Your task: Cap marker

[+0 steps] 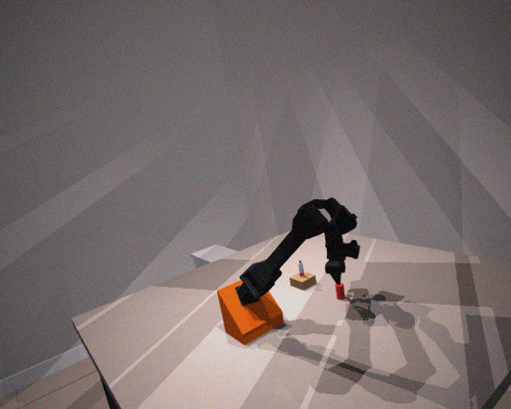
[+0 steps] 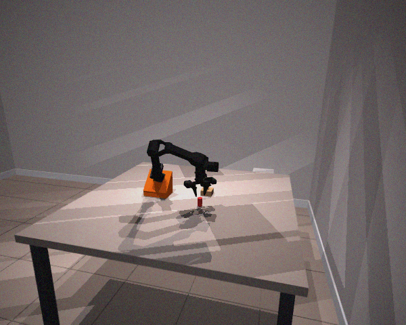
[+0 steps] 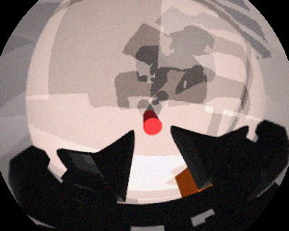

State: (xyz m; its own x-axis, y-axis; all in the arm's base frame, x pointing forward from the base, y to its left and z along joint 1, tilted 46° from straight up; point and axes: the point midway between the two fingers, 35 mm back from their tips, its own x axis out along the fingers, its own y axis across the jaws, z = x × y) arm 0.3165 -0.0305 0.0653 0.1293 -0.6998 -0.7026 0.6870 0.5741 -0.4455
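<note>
Now: gripper tip 40 mm above the red marker cap. From my gripper tip the other things lie so: holder block: 30 mm behind, 180 mm to the left, 50 mm below.
</note>
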